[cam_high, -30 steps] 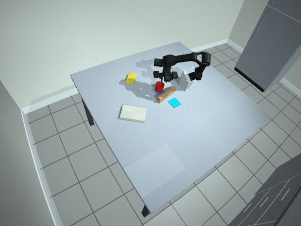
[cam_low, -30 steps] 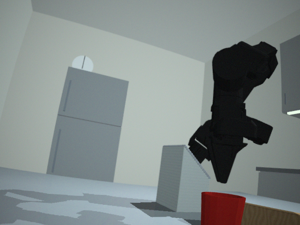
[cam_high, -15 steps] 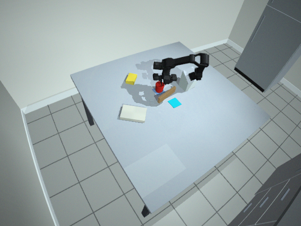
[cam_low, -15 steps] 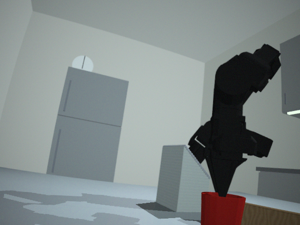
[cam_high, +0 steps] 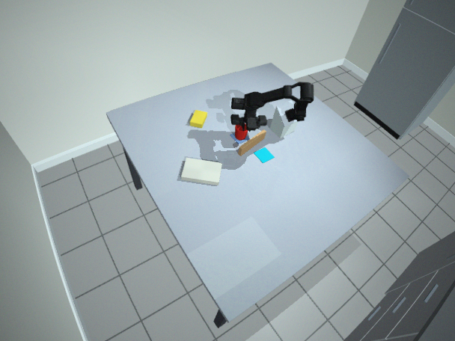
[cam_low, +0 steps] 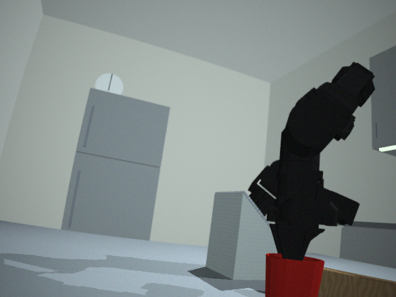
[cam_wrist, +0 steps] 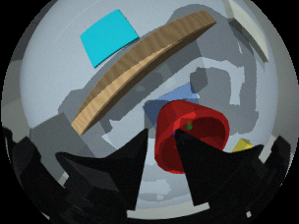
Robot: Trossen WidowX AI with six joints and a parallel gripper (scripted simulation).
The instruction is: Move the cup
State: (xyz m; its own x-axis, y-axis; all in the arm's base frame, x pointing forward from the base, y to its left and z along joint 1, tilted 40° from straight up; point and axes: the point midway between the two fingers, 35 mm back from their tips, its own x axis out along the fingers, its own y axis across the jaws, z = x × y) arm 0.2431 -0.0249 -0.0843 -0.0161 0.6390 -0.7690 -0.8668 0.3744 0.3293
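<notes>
Now: the pale blue pad 5 cm below my gripper tip, 3 cm ahead of it and 1 cm to the right of it. Also, from my gripper tip: bright cyan pad: 16 cm to the left, 5 cm below, 1 cm behind; red cup: 2 cm to the right, 2 cm ahead, 1 cm below; wooden block: 7 cm to the left, 3 cm below, 1 cm ahead.
</notes>
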